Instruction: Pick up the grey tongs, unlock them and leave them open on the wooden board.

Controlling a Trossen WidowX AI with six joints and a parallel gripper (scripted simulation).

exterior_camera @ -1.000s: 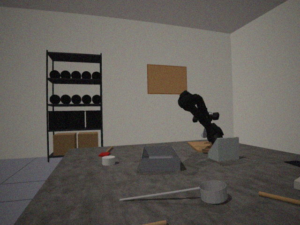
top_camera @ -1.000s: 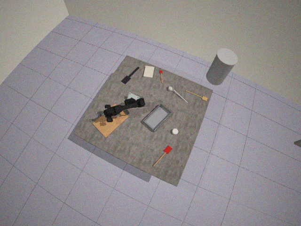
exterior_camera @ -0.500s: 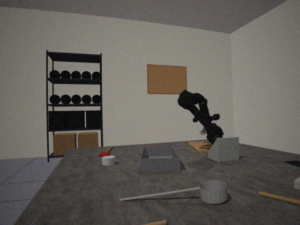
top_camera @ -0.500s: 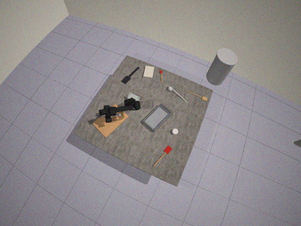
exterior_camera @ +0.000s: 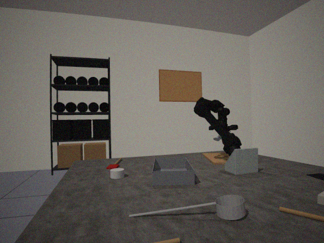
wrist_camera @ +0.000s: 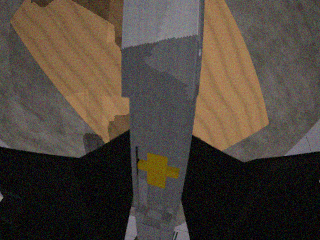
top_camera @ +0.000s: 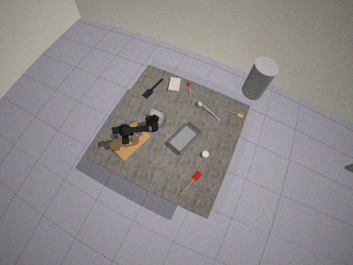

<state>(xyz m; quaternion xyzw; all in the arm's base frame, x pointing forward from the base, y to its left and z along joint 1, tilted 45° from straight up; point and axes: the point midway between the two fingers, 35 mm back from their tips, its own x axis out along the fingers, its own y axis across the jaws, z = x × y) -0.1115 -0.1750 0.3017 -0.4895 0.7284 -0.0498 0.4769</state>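
Right now my gripper tip is 1 cm short of the wooden board, 2 cm to the right of it and 12 cm above it. From my gripper tip the other things lie so: yellow lock piece 4 cm above; then black spatula 14 cm behind, 66 cm to the left, 12 cm below; then roasting tin 46 cm ahead, 32 cm to the left, 10 cm below.
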